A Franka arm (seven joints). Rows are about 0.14 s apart.
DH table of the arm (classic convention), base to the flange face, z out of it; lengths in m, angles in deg. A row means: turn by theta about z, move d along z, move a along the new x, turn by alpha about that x. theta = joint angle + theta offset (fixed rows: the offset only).
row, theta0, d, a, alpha
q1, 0, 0.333, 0, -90
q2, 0, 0, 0, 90
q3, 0, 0.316, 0.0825, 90
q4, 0, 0, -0.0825, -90
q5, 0, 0.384, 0, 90
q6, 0, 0, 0.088, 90
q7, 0, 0.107, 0, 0
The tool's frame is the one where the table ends.
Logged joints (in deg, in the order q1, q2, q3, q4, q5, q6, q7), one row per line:
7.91 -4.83 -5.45 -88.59 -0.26 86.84 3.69
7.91 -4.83 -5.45 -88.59 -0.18 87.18 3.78
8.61 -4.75 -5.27 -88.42 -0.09 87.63 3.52
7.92 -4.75 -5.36 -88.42 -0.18 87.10 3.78
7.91 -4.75 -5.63 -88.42 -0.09 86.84 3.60
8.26 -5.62 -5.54 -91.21 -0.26 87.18 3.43
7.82 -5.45 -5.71 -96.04 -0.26 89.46 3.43
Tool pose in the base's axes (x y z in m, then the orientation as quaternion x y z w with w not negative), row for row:
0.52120 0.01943 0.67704 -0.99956 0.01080 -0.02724 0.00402
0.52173 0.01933 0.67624 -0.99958 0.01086 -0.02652 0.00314
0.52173 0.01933 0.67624 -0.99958 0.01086 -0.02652 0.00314
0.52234 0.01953 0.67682 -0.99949 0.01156 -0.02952 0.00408
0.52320 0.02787 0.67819 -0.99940 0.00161 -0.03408 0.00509
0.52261 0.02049 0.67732 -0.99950 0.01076 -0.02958 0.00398
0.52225 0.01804 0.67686 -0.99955 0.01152 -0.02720 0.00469
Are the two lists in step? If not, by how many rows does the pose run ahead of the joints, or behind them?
The pose runs 2 rows behind the joints: the pose in row i belongs to the joints in row i - 2.
